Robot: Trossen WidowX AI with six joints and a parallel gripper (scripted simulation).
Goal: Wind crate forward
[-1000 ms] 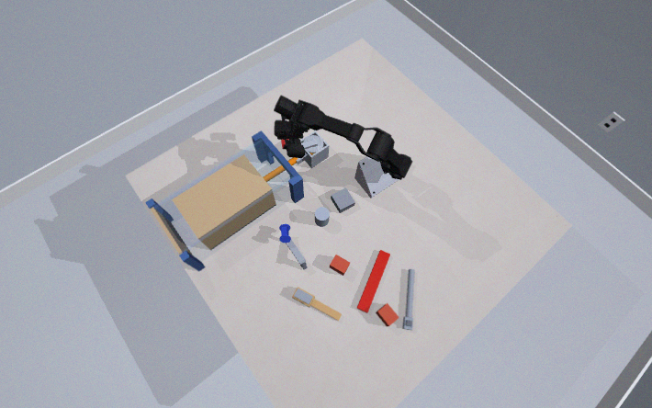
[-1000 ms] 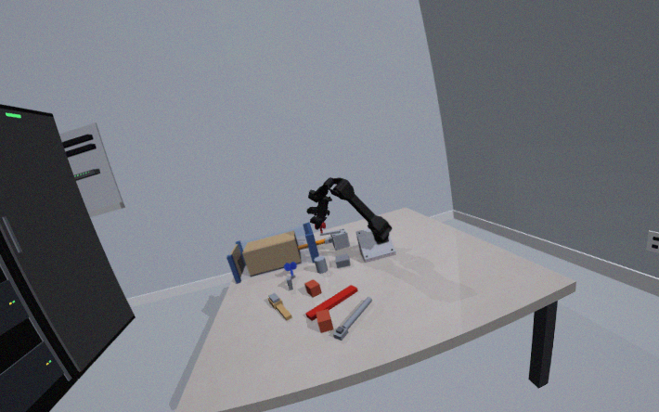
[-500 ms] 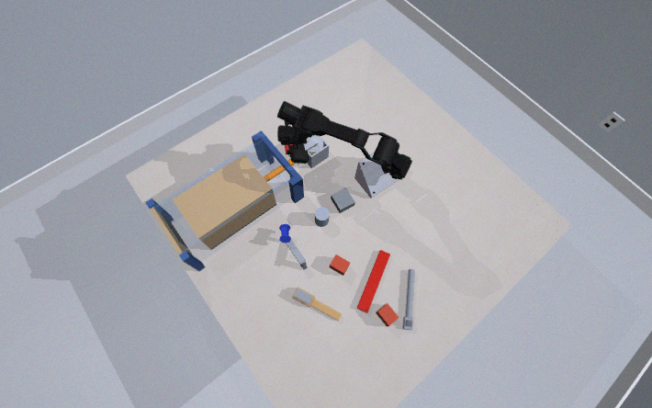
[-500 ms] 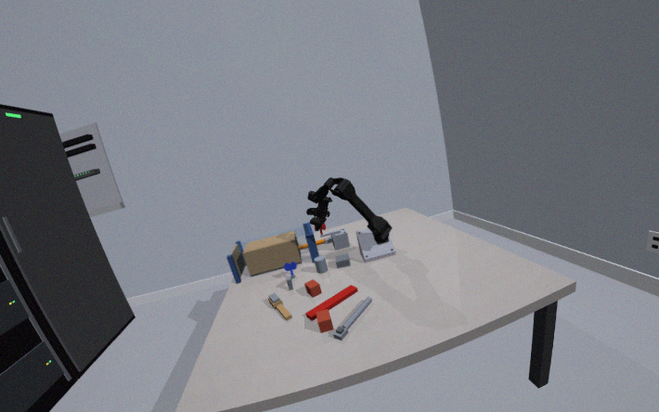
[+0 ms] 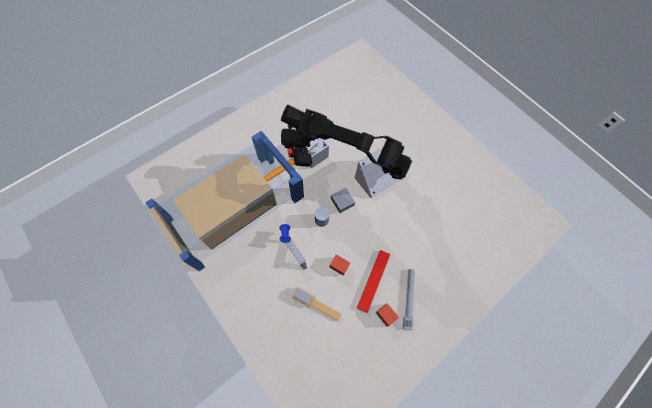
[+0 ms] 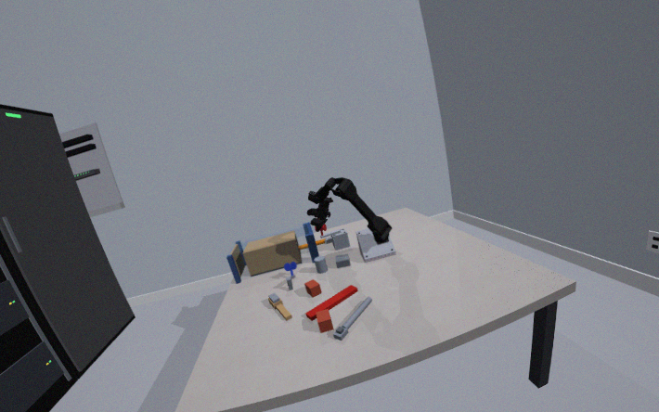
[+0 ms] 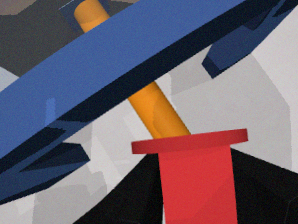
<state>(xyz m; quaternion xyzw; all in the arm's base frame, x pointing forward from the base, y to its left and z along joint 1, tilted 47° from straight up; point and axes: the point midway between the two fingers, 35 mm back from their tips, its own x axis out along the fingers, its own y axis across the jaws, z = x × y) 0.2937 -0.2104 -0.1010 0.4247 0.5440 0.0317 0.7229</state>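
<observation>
My gripper tip is now 50 mm short of the blue frame, 30 mm above it and 10 mm to the left of it. The rest, counted from my gripper tip: red knob 20 mm behind, 10 mm to the left; grey winch 130 mm behind, 100 mm below, 20 mm to the right; red-knobbed handle 50 mm behind, 30 mm below.
</observation>
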